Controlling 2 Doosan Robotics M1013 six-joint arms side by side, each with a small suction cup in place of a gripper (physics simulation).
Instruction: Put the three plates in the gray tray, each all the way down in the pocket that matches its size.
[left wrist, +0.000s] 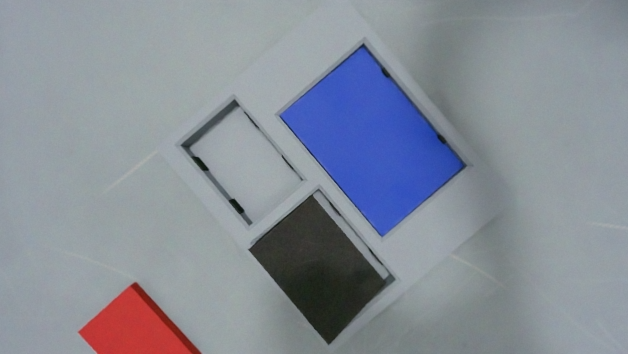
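Frame: origin at the left arm's base, x back, y right, z up, level; metres.
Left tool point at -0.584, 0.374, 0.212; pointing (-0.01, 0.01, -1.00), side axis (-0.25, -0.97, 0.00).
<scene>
A point is followed by its place in that frame, as x, y, z.
The gray tray (432, 217) {-0.577, 0.274, 0.023} lies diagonally in the middle of the left wrist view. The blue plate (370, 140) {-0.499, 0.308, 0.017} lies in the large pocket, its top a little below the rim, with dark tabs along its upper right side. The dark plate (317, 267) {-0.595, 0.380, 0.024} is over the lower pocket, shifted to the lower left. It covers that pocket's lower left wall, and a strip of pocket floor shows along its upper right side. It looks raised or tilted there, not flat in the pocket. The red plate (132, 325) {-0.608, 0.555, 0.010} lies on the table at the lower left, partly cut off. Neither suction cup shows.
The upper left pocket (245, 162) {-0.490, 0.423, 0.003} of the tray holds no plate; dark tabs stand along its long walls. The gray table (75, 100) {-0.397, 0.560, 0.000} surrounds the tray, with soft shadows on the right.
</scene>
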